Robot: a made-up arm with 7 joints. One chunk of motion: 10 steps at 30 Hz.
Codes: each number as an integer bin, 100 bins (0 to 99) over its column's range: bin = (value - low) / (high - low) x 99, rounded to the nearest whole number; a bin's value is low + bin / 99 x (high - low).
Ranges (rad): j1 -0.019..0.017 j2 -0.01..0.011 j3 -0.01..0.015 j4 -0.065..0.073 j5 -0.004..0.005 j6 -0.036..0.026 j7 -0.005..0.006
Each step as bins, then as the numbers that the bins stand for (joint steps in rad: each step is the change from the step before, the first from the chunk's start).
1 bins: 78 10 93 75 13 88 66
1 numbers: 0.00936 -0.00788 0.01348 0.03955 -0.00282 0.01911 0.00233
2 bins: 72 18 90 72 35 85 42
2 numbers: 0.00718 -0.00618 0.01273 0.03536 -0.00082 0.01723 -0.00033
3 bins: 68 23 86 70 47 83 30
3 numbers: 0.00573 -0.00512 0.01172 0.03258 0.00027 0.01598 -0.00167
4 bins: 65 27 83 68 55 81 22
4 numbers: 0.00464 -0.00427 0.01096 0.02979 0.00100 0.01473 -0.00256
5 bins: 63 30 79 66 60 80 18
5 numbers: 0.00391 -0.00364 0.00995 0.02700 0.00145 0.01410 -0.00300
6 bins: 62 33 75 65 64 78 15
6 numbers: 0.00355 -0.00300 0.00894 0.02561 0.00182 0.01285 -0.00333
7 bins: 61 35 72 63 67 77 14
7 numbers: 0.00318 -0.00258 0.00818 0.02282 0.00209 0.01222 -0.00344
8 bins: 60 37 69 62 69 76 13
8 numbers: 0.00282 -0.00215 0.00742 0.02142 0.00227 0.01160 -0.00356
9 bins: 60 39 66 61 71 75 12
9 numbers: 0.00282 -0.00173 0.00667 0.02003 0.00245 0.01097 -0.00367
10 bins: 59 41 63 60 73 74 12
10 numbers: 0.00245 -0.00130 0.00591 0.01864 0.00264 0.01034 -0.00367
